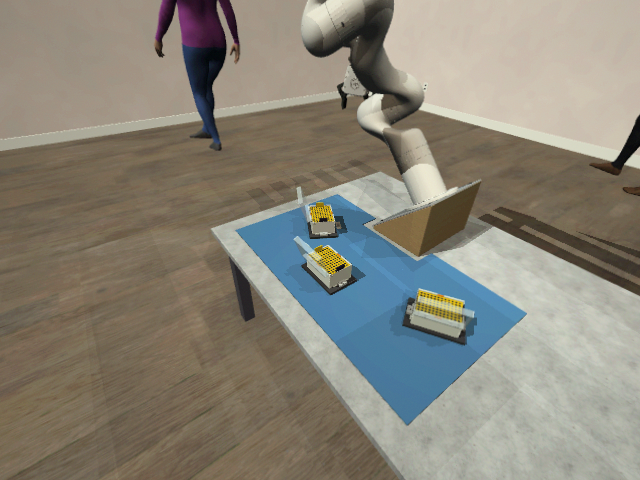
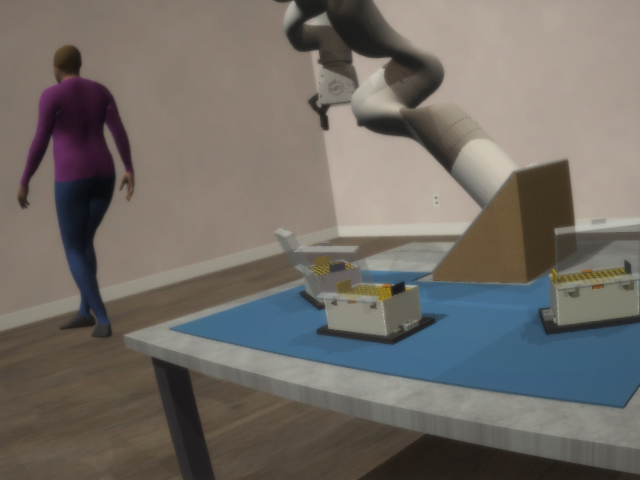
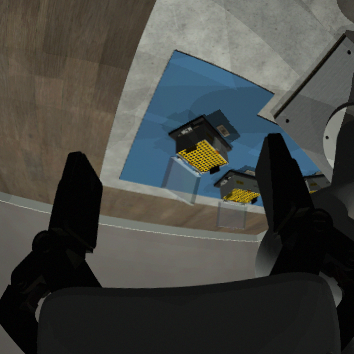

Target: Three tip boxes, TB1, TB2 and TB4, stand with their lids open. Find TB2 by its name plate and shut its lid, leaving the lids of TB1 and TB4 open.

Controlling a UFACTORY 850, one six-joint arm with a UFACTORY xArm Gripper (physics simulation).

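Three white tip boxes with yellow racks and raised clear lids stand on dark bases. The far box (image 1: 322,227) (image 2: 336,281) (image 3: 205,150) has its lid (image 1: 299,196) (image 2: 286,240) (image 3: 181,181) up. The middle box (image 1: 330,269) (image 2: 356,314) (image 3: 239,192) has its lid (image 1: 305,246) (image 3: 231,216) up. The right box (image 1: 436,320) (image 2: 594,304) (image 3: 316,184) has its lid (image 1: 468,314) (image 2: 584,250) up. I cannot read any name plate, so I cannot tell which is TB2. My gripper (image 1: 355,97) (image 2: 317,114) (image 3: 175,159) is open and empty, high above and away from the boxes.
The boxes stand on a blue mat (image 1: 372,356) (image 2: 491,356) (image 3: 160,107) on a grey table (image 1: 542,403) (image 2: 361,387). The wooden wedge (image 1: 444,224) (image 2: 547,222) carries the arm beside the mat. A person in purple (image 1: 201,31) (image 2: 82,129) is beyond the table.
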